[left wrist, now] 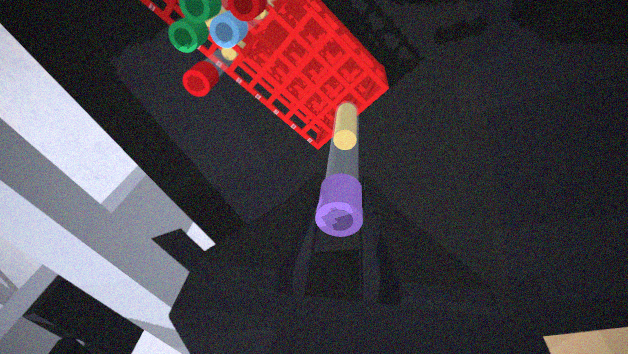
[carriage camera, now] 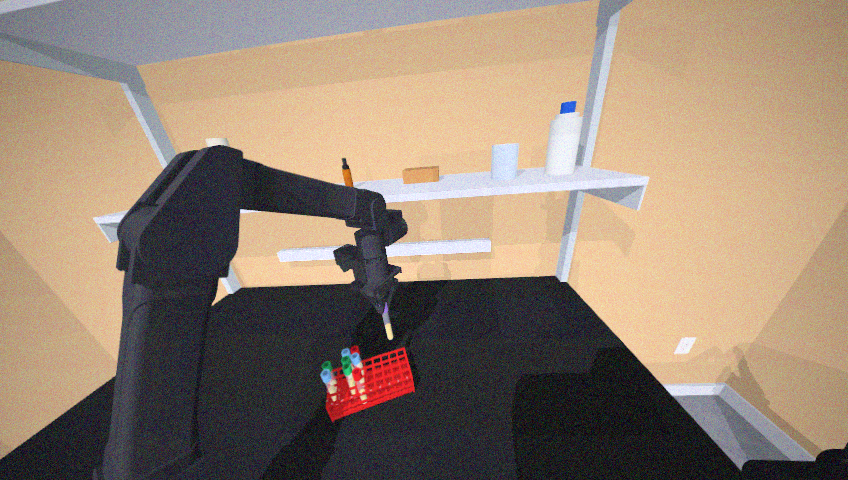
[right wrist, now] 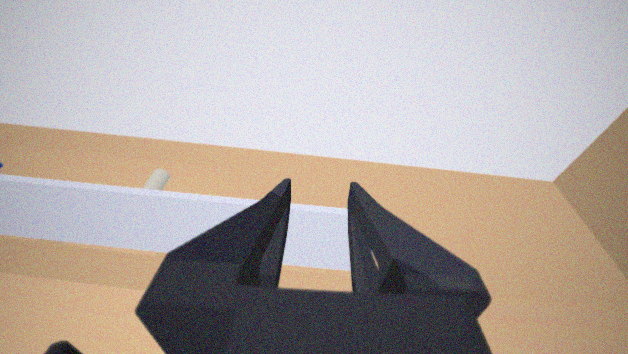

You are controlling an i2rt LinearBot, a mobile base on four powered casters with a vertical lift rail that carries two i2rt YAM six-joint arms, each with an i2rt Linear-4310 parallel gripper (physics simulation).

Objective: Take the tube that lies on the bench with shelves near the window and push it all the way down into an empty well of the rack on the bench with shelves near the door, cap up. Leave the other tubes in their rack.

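Places are measured from the left arm's base along level axes (x up, y back, z right), in centimetres.
Where they show: left gripper, between the fingertips: (left wrist: 341, 185) (carriage camera: 383, 310); right gripper, between the fingertips: (right wrist: 319, 190).
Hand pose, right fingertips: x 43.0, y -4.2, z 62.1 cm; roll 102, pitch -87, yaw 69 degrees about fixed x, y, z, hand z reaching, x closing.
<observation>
Things, the pixels of their centre, and the offset from my right fingertips. "*": a spot on its surface instead. Level surfaces: height alone.
- purple-capped tube, middle of its body: (left wrist: 344, 149) (carriage camera: 387, 322) dy -30.4, dx -40.6, dz -44.7 cm
- red rack, middle of its body: (left wrist: 274, 35) (carriage camera: 371, 381) dy -25.5, dx -55.2, dz -50.0 cm
- grey shelf, height of its surface: dx -12.3 cm
- white bottle, a spot on its surface: (carriage camera: 562, 145) * dy -54.2, dx -4.7, dz +3.1 cm
- light blue cup, a spot on its surface: (carriage camera: 504, 161) * dy -52.6, dx -7.5, dz -12.3 cm
- orange-brown box, a spot on its surface: (carriage camera: 420, 174) * dy -58.9, dx -9.8, dz -35.4 cm
- orange bottle, a spot on its surface: (carriage camera: 347, 174) * dy -56.3, dx -7.8, dz -57.0 cm
- bench, height of its surface: dx -58.0 cm
My left gripper (carriage camera: 384, 304) (left wrist: 341, 185) is shut on the purple-capped tube (carriage camera: 387, 322) (left wrist: 342, 165). It holds the tube cap up, slightly tilted, in the air above and behind the rack's right end in the carriage view. The red rack (carriage camera: 371, 407) (left wrist: 319, 145) stands on the black bench. Several tubes with green, blue and red caps stand in its left part, and its right part has empty wells. In the left wrist view the tube's lower end overlaps the rack's near corner; its height above the rack cannot be told. My right gripper (right wrist: 319, 190) is open and empty, facing the shelf and wall.
A grey shelf (carriage camera: 464, 189) crosses above the bench's back, with a white bottle (carriage camera: 562, 145), a light blue cup (carriage camera: 504, 161), an orange-brown box (carriage camera: 420, 174) and an orange bottle (carriage camera: 347, 174). A larger shelf (carriage camera: 297, 26) hangs overhead. The bench (carriage camera: 464, 350) is black.
</observation>
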